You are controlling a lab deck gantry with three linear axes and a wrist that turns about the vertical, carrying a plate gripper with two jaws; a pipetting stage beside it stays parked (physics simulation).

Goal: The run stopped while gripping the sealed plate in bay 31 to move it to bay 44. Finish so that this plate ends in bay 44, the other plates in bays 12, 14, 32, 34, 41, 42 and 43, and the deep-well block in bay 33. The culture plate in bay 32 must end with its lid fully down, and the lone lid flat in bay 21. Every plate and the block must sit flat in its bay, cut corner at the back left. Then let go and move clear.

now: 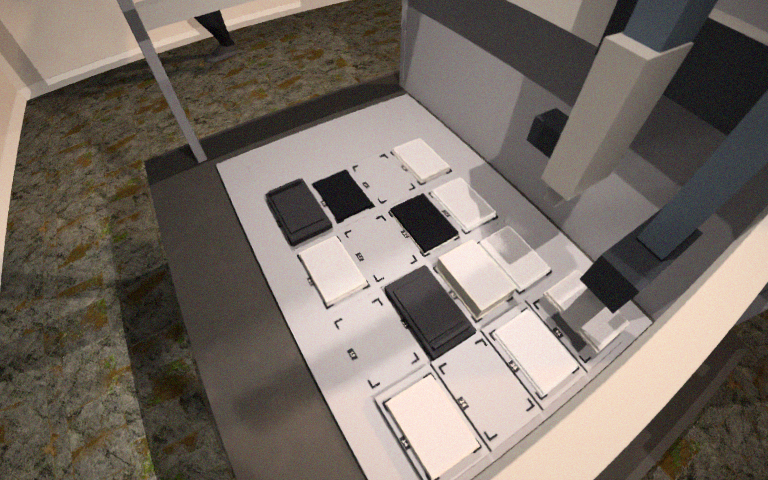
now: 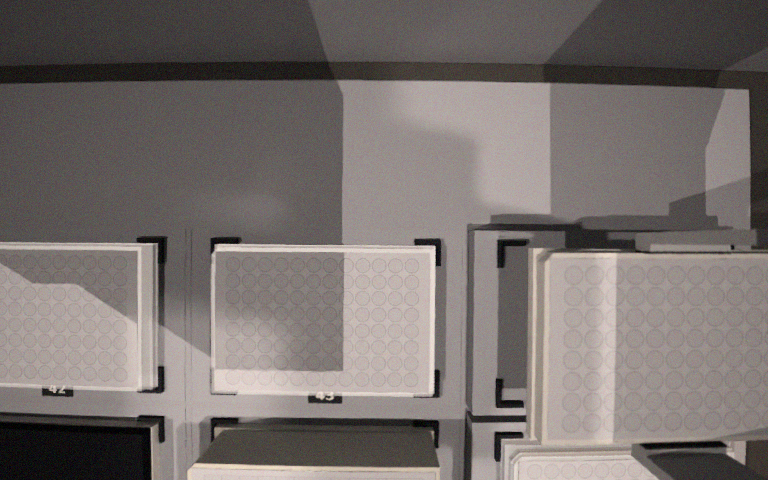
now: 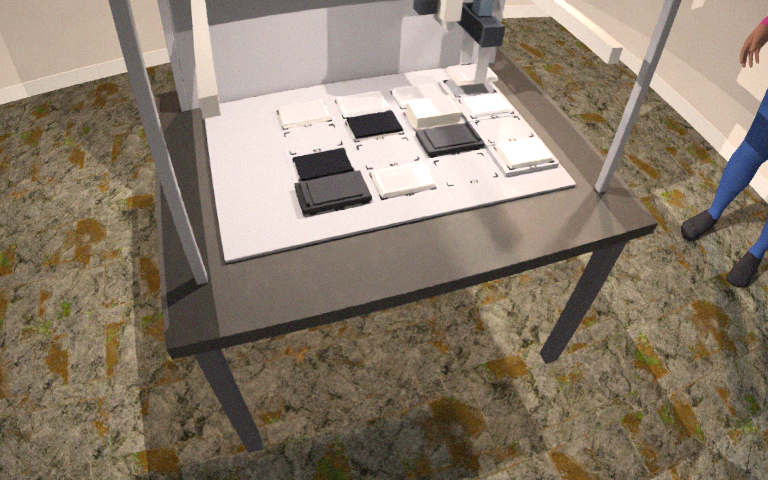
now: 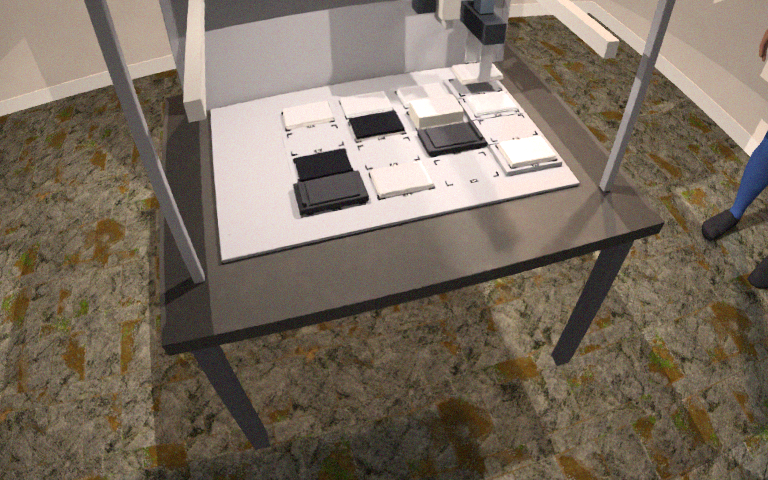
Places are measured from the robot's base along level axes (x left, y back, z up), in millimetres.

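Where they show: gripper, between the fingertips: (image 1: 586,308) (image 2: 673,344) (image 3: 472,73) (image 4: 476,72); robot's base, origin of its link: (image 1: 270,203) (image 3: 311,214) (image 4: 308,214).
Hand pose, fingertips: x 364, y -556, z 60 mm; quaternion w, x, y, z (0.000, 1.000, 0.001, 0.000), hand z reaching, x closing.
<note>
Each offset is from my fingertips to the centre of the thing. "pt": to the spot under its first point.
My gripper (image 1: 586,312) (image 2: 685,348) (image 3: 474,73) (image 4: 479,72) is shut on the white sealed plate @[dx +0, dy +0, dz +0 mm] (image 1: 563,289) (image 2: 651,345) (image 3: 457,73) (image 4: 463,72) and holds it level above bay 44 @[pt dx -37, dy -21, dz -46 mm] (image 1: 569,339) (image 2: 512,339) (image 3: 474,88), with a gap and a shadow below. Bay 31 @[pt dx -132, dy +493, dz -61 mm] (image 1: 373,181) (image 3: 313,137) is empty. The black-topped culture plate @[dx -107, dy +328, dz -48 mm] (image 1: 423,221) (image 3: 373,124) is in bay 32; whether its lid is fully down I cannot tell. The black lone lid @[dx -214, dy +492, dz -56 mm] (image 1: 343,194) (image 3: 322,163) lies in bay 21. The deep-well block @[dx -107, dy +164, dz -40 mm] (image 1: 475,274) (image 3: 433,111) stands in bay 33.
White plates stand in bays 41 @[dx +0, dy +492, dz -53 mm] (image 1: 421,158), 42 (image 1: 463,200), 43 (image 2: 322,322), 34 (image 1: 535,350), 12 (image 1: 334,268) and 14 @[dx -321, dy +0, dz -39 mm] (image 1: 433,424). Dark blocks stand in bays 11 @[pt dx -320, dy +485, dz -37 mm] (image 1: 298,209) and 23 @[dx -213, dy +160, dz -45 mm] (image 1: 430,311). The parked pipetting stage (image 1: 617,107) hangs behind.
</note>
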